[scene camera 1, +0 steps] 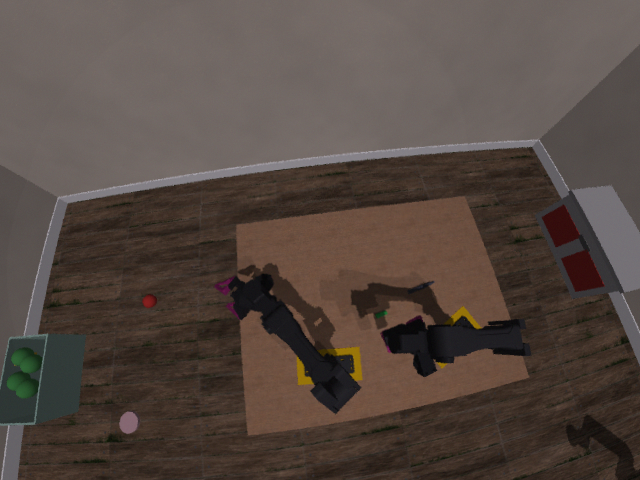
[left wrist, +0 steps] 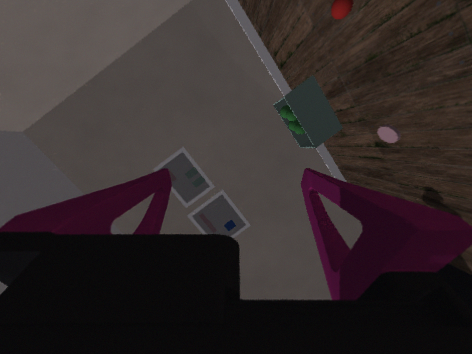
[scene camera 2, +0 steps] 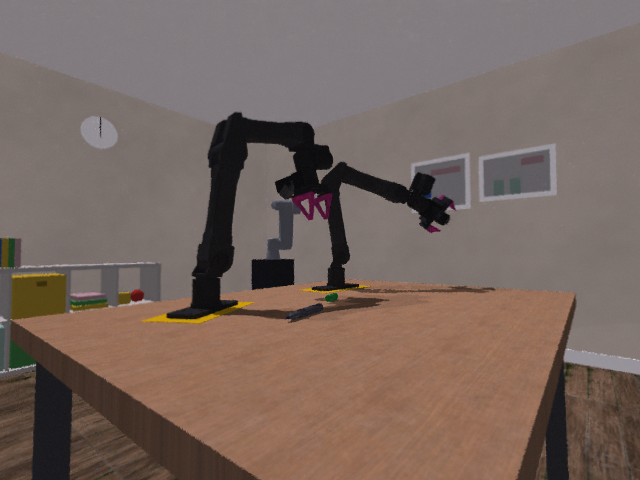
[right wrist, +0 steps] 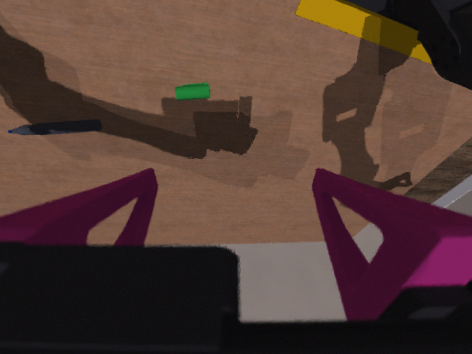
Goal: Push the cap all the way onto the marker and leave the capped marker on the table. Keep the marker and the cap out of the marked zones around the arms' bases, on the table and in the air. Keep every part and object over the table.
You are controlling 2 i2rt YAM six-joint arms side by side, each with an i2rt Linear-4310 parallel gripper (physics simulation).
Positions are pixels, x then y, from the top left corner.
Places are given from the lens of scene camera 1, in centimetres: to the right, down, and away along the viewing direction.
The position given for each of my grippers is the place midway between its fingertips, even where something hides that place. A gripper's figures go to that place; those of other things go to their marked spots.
my left gripper (scene camera 1: 221, 295): -34, 19, 81
yellow marked zone (scene camera 1: 354, 351): 14, 46, 98
